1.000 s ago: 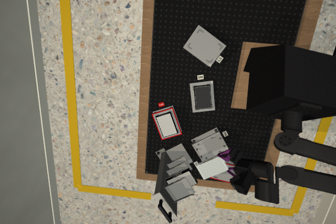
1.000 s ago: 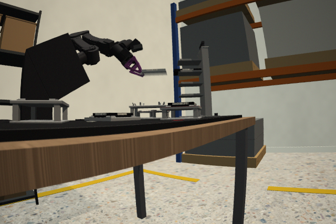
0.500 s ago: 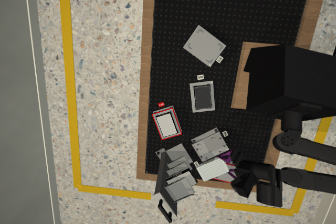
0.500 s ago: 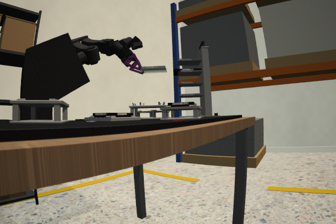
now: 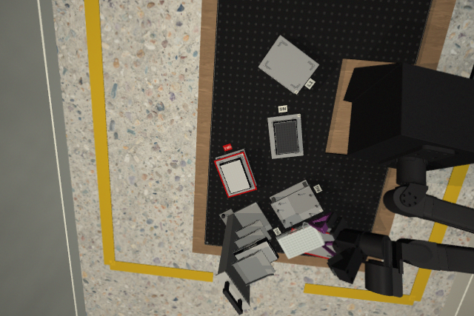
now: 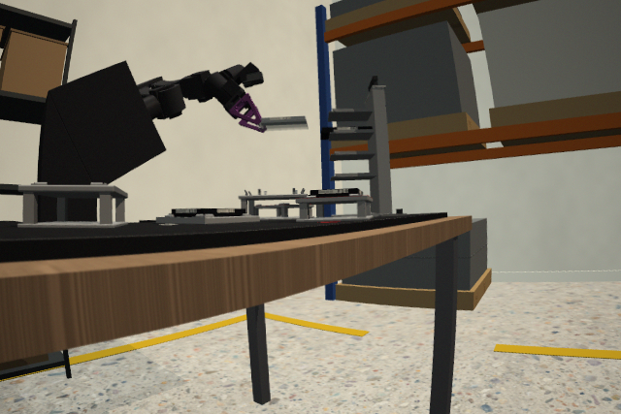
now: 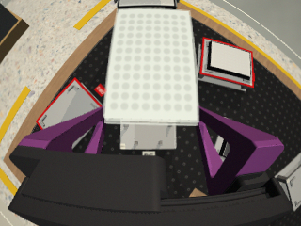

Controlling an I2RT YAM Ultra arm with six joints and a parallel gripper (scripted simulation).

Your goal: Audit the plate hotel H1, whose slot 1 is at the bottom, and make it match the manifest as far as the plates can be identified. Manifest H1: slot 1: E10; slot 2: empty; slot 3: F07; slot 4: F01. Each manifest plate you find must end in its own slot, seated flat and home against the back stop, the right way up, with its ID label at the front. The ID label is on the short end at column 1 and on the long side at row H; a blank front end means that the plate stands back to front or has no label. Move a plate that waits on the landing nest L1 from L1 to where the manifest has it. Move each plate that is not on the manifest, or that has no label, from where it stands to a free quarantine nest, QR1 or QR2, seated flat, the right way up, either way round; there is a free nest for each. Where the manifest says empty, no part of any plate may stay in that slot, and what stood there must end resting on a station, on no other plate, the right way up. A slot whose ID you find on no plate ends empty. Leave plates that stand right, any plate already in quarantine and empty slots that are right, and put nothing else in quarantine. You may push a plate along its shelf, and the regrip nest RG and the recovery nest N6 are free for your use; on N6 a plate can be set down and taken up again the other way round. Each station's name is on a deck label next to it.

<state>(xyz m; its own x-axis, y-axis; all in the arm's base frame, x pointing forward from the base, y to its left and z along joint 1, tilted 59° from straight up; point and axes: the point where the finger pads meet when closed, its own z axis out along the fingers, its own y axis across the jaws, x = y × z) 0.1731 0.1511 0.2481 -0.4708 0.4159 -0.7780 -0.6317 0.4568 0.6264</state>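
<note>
Now: the white well plate 4 cm ahead of my hand and 4 cm to the left of it. The rest, counted from my hand: regrip nest RG: 2 cm ahead, 3 cm to the left, 19 cm below; then quarantine nest QR2: 11 cm behind, 18 cm to the left, 21 cm below; then plate hotel H1: 22 cm ahead, 20 cm to the left, 9 cm below.
</note>
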